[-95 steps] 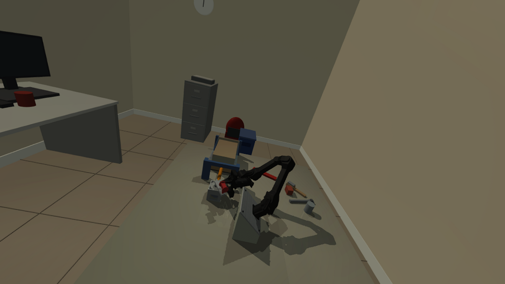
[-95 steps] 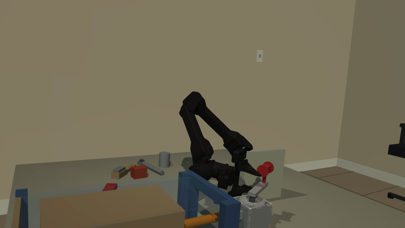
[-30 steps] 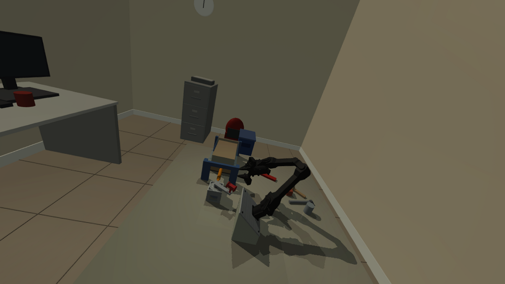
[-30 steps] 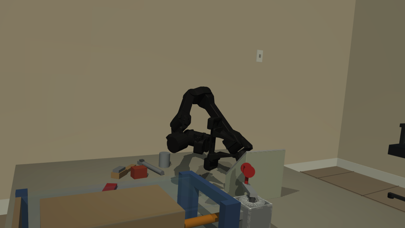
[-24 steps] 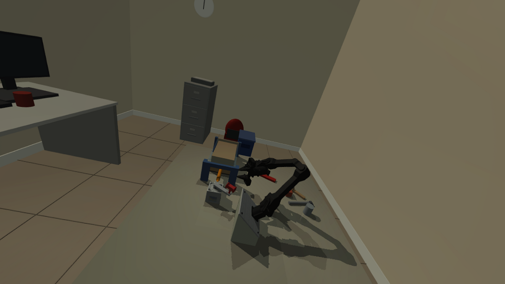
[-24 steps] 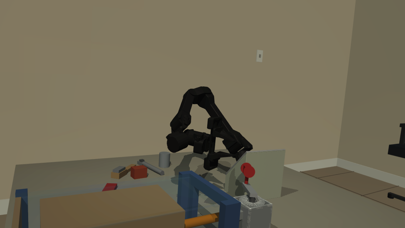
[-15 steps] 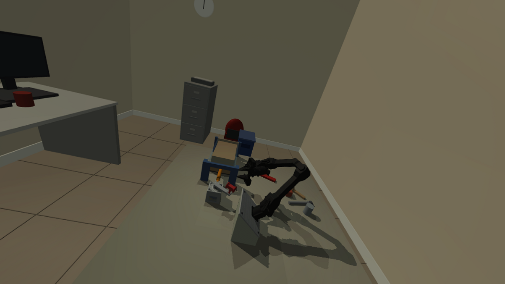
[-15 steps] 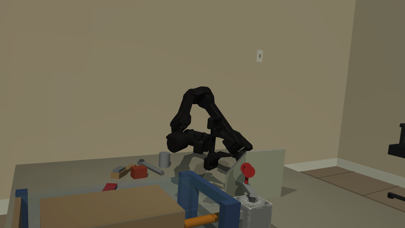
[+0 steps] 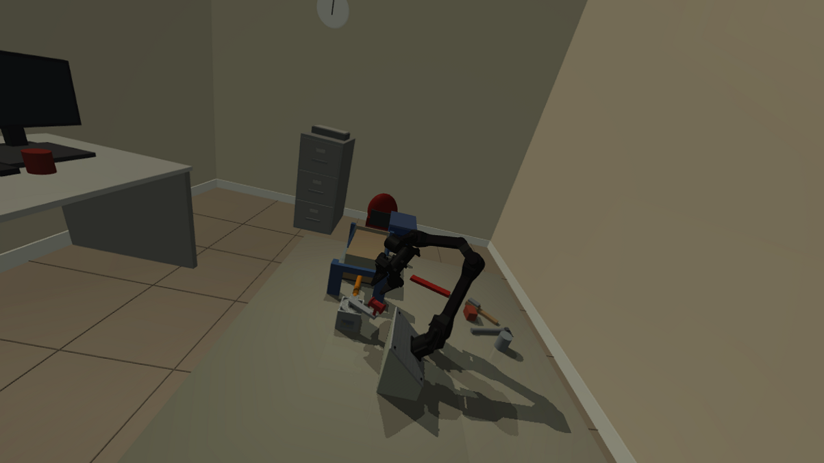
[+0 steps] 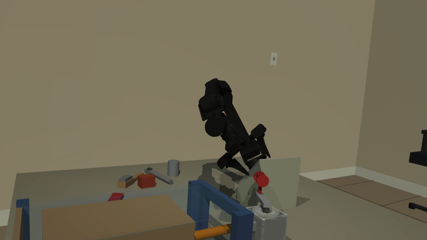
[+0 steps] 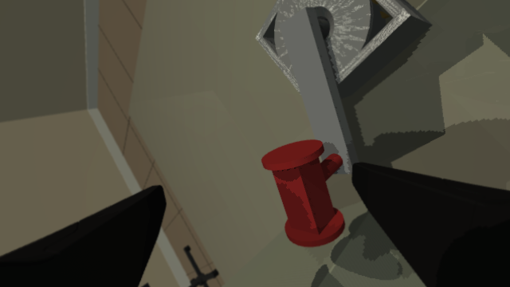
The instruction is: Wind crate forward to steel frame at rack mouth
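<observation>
Now: gripper tip 90 mm above the winch handle, 20 mm to the right of it and 10 mm past it. From my gripper tip the other things lie so: clear-panelled cubby (430 mm ahead, 90 mm to the left, 90 mm below); grey winch (170 mm below, 70 mm to the left, 10 mm ahead); red knob (60 mm below, 20 mm to the right, 20 mm behind).
</observation>
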